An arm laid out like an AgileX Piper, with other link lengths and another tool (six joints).
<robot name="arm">
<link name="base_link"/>
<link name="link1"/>
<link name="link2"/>
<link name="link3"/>
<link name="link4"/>
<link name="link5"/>
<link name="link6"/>
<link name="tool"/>
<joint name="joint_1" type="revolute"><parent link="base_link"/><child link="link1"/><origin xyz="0.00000 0.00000 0.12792"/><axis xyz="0 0 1"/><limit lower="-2.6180" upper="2.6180"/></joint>
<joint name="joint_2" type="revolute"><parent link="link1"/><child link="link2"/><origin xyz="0.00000 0.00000 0.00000"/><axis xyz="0 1 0"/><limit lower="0.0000" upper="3.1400"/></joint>
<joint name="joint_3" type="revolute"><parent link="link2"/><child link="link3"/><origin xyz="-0.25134 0.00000 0.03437"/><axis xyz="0 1 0"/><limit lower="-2.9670" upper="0.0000"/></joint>
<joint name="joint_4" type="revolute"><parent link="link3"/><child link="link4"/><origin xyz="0.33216 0.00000 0.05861"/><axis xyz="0.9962 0 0.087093"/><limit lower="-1.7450" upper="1.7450"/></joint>
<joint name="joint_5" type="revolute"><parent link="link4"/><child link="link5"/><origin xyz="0.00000 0.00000 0.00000"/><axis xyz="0 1 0"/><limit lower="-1.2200" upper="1.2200"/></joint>
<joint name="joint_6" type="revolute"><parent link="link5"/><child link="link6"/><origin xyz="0.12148 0.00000 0.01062"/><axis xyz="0.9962 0 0.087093"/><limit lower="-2.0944" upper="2.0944"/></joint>
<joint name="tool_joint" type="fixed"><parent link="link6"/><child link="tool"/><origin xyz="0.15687 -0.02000 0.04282" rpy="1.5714 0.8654 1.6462"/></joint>
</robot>
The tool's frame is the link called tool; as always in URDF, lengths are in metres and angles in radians.
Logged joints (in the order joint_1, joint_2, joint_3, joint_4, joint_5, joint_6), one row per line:
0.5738 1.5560 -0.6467 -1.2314 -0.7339 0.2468
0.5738 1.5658 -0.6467 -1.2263 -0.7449 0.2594
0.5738 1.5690 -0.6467 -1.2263 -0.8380 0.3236
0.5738 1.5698 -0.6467 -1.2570 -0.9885 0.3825
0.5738 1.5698 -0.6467 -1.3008 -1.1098 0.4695
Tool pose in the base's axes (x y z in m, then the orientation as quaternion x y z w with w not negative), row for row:
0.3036 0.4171 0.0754 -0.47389 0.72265 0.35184 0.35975
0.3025 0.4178 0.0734 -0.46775 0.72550 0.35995 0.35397
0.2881 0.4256 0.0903 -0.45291 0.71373 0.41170 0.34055
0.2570 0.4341 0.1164 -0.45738 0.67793 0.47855 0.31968
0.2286 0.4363 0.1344 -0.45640 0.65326 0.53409 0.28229
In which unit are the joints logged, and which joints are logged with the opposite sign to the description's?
The joints are logged in radians. Opposite sign: none.
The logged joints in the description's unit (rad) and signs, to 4 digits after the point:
0.5738 1.5560 -0.6467 -1.2314 -0.7339 0.2468
0.5738 1.5658 -0.6467 -1.2263 -0.7449 0.2594
0.5738 1.5690 -0.6467 -1.2263 -0.8380 0.3236
0.5738 1.5698 -0.6467 -1.2570 -0.9885 0.3825
0.5738 1.5698 -0.6467 -1.3008 -1.1098 0.4695

